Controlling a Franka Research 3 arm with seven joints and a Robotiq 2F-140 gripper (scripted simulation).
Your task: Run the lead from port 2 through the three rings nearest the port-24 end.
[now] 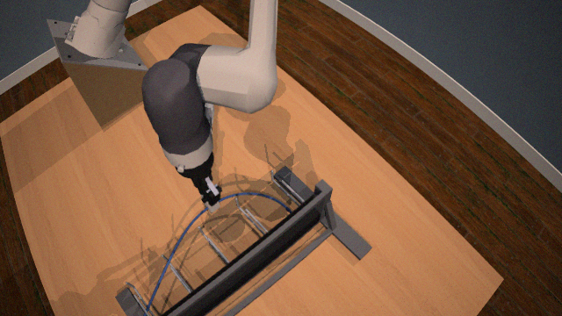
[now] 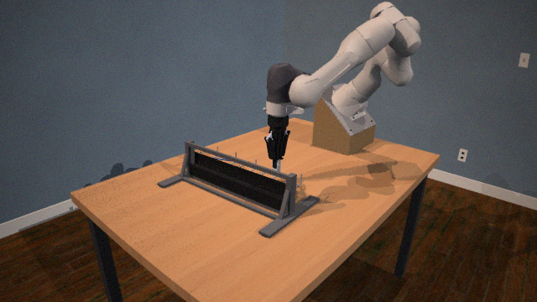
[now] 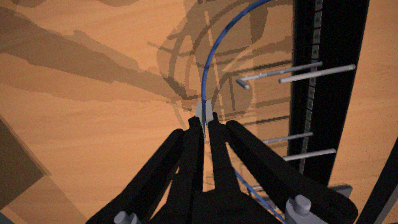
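Now: hand 170 mm short of the rack and 30 mm to the left of it.
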